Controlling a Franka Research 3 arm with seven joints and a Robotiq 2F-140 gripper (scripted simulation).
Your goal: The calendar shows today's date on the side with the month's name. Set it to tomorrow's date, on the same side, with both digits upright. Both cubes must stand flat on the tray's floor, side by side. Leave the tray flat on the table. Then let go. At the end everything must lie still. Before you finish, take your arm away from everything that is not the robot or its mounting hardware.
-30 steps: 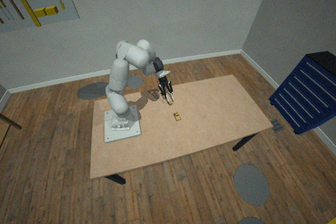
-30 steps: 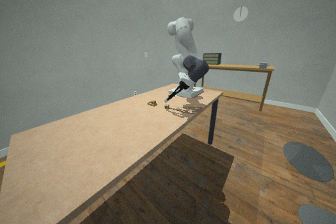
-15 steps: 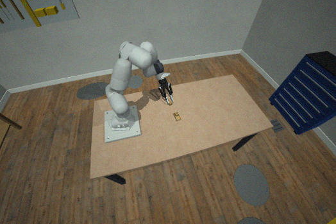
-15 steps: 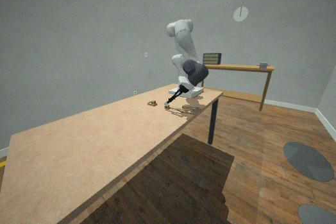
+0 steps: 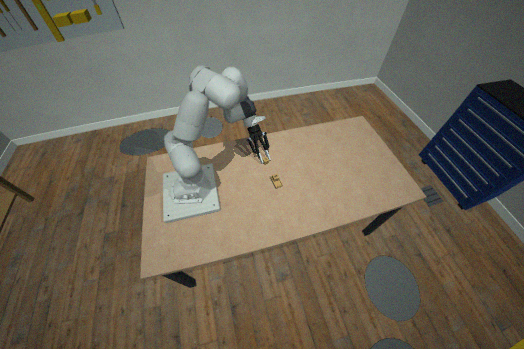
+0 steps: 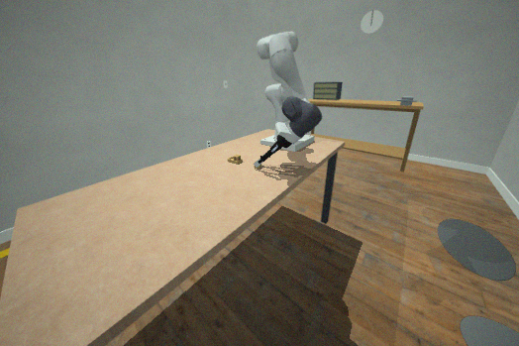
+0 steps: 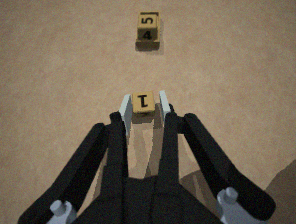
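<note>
Right now my hand is 1 cm short of the wooden digit cube, 2 cm to the left of it and 2 cm above it. The rest, counted from my hand: wooden tray: 3 cm ahead, 17 cm to the right, 3 cm below.
</note>
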